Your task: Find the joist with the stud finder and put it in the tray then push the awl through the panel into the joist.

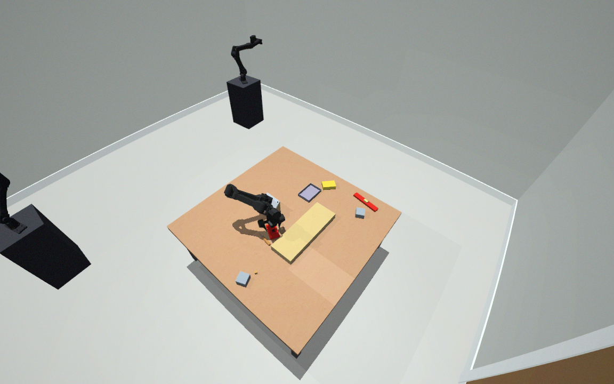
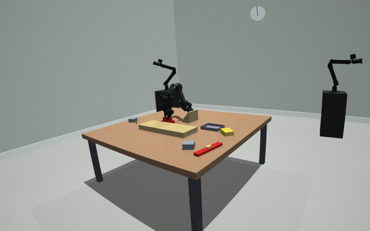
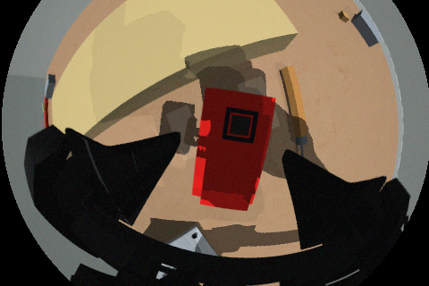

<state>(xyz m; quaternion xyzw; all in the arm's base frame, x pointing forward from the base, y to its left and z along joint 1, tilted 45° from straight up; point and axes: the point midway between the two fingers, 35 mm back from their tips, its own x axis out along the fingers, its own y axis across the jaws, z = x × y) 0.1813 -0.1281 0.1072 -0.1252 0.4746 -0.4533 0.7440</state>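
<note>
My gripper tip is now right at the red stud finder. The rest, counted from my gripper tip: tiny orange bit: 310 mm to the right, 110 mm ahead, 40 mm below; then awl: 80 mm to the right, 40 mm below, 30 mm behind; then grey-purple tray: 480 mm to the left, 30 mm below, 10 mm behind.
</note>
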